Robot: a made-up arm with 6 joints.
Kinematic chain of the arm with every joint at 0, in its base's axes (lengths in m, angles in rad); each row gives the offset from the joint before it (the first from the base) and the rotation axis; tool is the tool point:
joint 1: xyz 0 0 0.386 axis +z
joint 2: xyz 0.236 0 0 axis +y
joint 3: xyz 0 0 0.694 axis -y
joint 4: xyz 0 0 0.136 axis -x
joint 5: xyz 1.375 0 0 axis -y
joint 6: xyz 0.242 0 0 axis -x
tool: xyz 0 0 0
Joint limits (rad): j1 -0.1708..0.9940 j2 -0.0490..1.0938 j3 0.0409..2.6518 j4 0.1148..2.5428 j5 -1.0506..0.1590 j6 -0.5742..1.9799
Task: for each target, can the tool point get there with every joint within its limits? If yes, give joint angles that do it. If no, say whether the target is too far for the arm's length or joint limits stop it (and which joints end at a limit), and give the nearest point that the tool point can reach.
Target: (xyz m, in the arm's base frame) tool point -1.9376 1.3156 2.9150
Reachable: no: too far | nearest point -1.0495 0.2196 2.0805 | short by 1.639 m
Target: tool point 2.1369 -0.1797 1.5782
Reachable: yes | joints -0.0785 0.6479 0.9783 0.6565 -0.0783 0.0134
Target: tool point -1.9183 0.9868 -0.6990
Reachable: no: joint limits stop it (at a limit: joint 1, joint 2, joint 3, joint 4, joint 5) | nearest point -1.2838 0.1013 1.4373 | short by 2.398 m
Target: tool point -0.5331 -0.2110 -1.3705
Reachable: no: joint limits stop it (at a limit: joint 1, joint 2, joint 3, joint 4, joint 5) | nearest point 0.8544 1.2691 -0.6305 | short by 2.159 m
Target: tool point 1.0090 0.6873 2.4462
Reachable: yes | joints 0.6957 0.5375 1.6206 1.5632 -0.5147 1.7790
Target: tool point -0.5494 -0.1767 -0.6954
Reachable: no: joint limits stop it (at a limit: joint 1, joint 2, joint 3, joint 4, joint 5) | nearest point 0.8544 1.2691 -0.6305 | short by 2.016 m
